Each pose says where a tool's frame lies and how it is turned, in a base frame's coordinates. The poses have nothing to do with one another.
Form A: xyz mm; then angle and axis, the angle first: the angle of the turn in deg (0 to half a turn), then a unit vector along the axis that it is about.
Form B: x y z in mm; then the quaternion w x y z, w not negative. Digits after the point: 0 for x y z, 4 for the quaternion.
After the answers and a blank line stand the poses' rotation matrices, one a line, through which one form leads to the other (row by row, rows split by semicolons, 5 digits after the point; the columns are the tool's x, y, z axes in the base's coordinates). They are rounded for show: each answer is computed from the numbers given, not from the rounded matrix.
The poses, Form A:
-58 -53 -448 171.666 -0.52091 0.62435 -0.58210
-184 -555 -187 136.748 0.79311 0.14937 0.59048
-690 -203 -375 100.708 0.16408 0.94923 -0.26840
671 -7 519 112.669 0.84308 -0.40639 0.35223
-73 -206 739 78.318 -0.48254 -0.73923 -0.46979
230 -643 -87 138.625 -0.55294 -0.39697 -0.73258
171 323 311 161.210 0.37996 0.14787 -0.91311
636 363 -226 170.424 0.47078 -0.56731 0.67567
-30 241 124 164.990 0.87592 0.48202 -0.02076
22 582 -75 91.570 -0.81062 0.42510 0.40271
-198 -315 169 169.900 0.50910 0.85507 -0.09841
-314 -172 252 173.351 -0.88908 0.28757 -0.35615
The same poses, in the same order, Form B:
-58 -53 -448 0.0727 -0.5195 0.6227 -0.5806
-184 -555 -187 0.3685 0.7373 0.1389 0.5489
-690 -203 -375 0.6380 0.1263 0.7309 -0.2067
671 -7 519 0.5543 0.7017 -0.3382 0.2932
-73 -206 739 0.7754 -0.3047 -0.4668 -0.2967
230 -643 -87 0.3533 -0.5173 -0.3714 -0.6853
171 323 311 0.1632 0.3749 0.1459 -0.9009
636 363 -226 0.0835 0.4691 -0.5653 0.6733
-30 241 124 0.1306 0.8684 0.4779 -0.0206
22 582 -75 0.6974 -0.5810 0.3047 0.2886
-198 -315 169 0.0880 0.5071 0.8517 -0.0980
-314 -172 252 0.0580 -0.8876 0.2871 -0.3556

-0.44961 -0.56265 0.69374; -0.73140 -0.21393 -0.64753; 0.51275 -0.79853 -0.31534
0.35882 -0.19985 0.91176; 0.60935 -0.68979 -0.39101; 0.70706 0.69589 -0.12573
-0.15388 0.44842 0.88048; -0.07904 0.88265 -0.46333; -0.98492 -0.14089 -0.10038
0.59932 -0.79968 0.03641; -0.14965 -0.15660 -0.97626; 0.78640 0.57964 -0.21353
0.38818 0.74454 -0.54312; -0.17558 0.63829 0.74951; 0.90471 -0.19558 0.37849
-0.21523 0.86844 0.44665; -0.10001 -0.47456 0.87452; 0.97143 0.14355 0.18899
-0.66566 0.40349 -0.62777; -0.18474 -0.90414 -0.38523; -0.72303 -0.14046 0.67639
-0.54589 -0.64283 0.53737; -0.41803 -0.34687 -0.83960; 0.72612 -0.68297 -0.07937
0.54240 0.83538 0.08909; 0.82463 -0.50913 -0.24652; -0.16058 0.20718 -0.96503
0.64772 -0.75660 0.08955; 0.04852 0.15826 0.98620; -0.76033 -0.63444 0.13922
-0.47016 0.88113 0.05053; 0.84662 0.46644 -0.25627; -0.24937 -0.07771 -0.96528
0.58233 -0.46839 0.66446; -0.55086 -0.82844 -0.10120; 0.59786 -0.30709 -0.74044

